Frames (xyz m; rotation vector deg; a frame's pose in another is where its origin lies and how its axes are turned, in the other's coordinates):
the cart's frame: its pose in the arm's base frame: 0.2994 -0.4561 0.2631 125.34 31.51 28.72
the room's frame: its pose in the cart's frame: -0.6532 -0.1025 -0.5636 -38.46 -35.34 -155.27
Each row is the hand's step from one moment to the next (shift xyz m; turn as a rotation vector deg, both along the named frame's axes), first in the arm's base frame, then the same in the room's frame.
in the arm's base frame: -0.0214 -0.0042 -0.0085 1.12 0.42 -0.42
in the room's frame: 0.0180 -0.0012 -0.0150 -0.58 0.87 0.71
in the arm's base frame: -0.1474 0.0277 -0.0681 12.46 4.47 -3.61
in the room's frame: 0.0913 0.0275 -0.1343 -6.94 8.73 7.99
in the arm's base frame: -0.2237 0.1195 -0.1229 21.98 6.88 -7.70
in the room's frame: 0.0980 0.0959 -0.2462 -10.81 16.01 14.72
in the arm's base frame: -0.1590 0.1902 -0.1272 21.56 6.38 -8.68
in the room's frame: 0.0221 0.1529 -0.2319 -9.72 16.44 14.70
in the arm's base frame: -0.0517 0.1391 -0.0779 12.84 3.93 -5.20
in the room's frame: -0.0235 0.1178 -0.1168 -5.86 9.88 8.68
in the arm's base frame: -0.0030 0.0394 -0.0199 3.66 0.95 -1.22
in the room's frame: -0.0135 0.0349 -0.0236 -1.71 2.52 2.56
